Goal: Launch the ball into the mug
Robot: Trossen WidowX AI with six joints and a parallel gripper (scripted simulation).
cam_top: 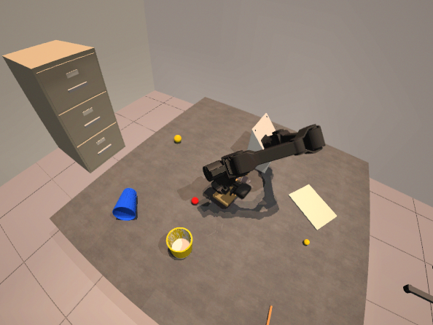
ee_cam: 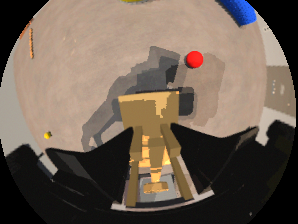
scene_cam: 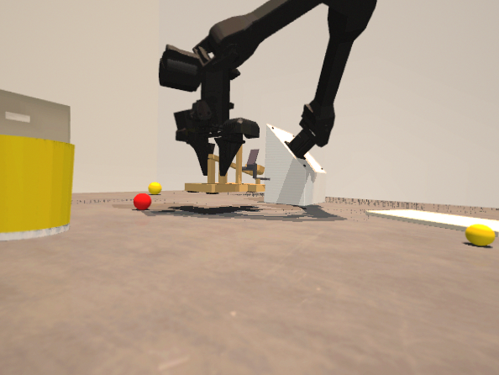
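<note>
The red ball lies 10 cm to the right of my gripper tip, 9 cm ahead of it and 6 cm below it. The rest, counted from my gripper tip: yellow mug (29 cm ahead, 4 cm below, 2 cm to the right); small yellow ball (40 cm to the left, 6 cm below, 2 cm behind); wooden catapult (7 cm behind, 3 cm to the left, 2 cm above).
</note>
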